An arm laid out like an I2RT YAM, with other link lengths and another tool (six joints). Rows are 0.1 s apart.
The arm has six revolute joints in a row. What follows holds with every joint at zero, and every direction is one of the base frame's. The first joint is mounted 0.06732 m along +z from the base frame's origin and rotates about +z. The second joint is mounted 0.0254 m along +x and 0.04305 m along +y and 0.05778 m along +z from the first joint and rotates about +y. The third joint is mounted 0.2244 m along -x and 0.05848 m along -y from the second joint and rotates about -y. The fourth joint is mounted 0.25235 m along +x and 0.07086 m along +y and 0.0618 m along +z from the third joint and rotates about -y. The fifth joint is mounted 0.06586 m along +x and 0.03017 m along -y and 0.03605 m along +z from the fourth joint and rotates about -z. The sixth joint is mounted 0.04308 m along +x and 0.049 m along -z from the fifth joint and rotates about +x. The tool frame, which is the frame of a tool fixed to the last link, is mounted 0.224 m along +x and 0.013 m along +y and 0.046 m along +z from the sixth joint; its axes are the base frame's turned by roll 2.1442, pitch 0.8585 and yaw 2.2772 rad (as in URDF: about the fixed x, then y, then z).
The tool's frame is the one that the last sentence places.
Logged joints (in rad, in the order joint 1, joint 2, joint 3, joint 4, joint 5, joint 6), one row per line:
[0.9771 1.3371 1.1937 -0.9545 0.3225 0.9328]
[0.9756 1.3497 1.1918 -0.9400 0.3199 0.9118]
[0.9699 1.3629 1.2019 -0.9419 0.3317 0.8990]
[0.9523 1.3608 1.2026 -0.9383 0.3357 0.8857]
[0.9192 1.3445 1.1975 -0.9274 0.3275 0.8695]
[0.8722 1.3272 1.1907 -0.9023 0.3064 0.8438]
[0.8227 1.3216 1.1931 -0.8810 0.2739 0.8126]
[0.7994 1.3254 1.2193 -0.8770 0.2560 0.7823]
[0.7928 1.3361 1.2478 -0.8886 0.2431 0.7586]
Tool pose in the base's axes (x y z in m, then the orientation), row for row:
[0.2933 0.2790 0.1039 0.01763 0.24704 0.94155 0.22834]
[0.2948 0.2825 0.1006 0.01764 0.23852 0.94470 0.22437]
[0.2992 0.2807 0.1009 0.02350 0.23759 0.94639 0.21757]
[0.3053 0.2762 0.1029 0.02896 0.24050 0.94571 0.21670]
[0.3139 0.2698 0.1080 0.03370 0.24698 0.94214 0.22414]
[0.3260 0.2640 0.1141 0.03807 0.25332 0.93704 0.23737]
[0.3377 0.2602 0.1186 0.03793 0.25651 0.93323 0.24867]
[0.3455 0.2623 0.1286 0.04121 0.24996 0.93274 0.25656]
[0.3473 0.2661 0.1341 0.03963 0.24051 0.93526 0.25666]
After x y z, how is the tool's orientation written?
As a quaternion, w x y z.
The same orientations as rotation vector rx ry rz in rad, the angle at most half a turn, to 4 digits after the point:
[0.7675 2.9252 0.7094]
[0.7410 2.9350 0.6971]
[0.7354 2.9295 0.6735]
[0.7419 2.9175 0.6685]
[0.7597 2.8980 0.6894]
[0.7771 2.8745 0.7282]
[0.7870 2.8631 0.7629]
[0.7653 2.8558 0.7855]
[0.7371 2.8663 0.7866]

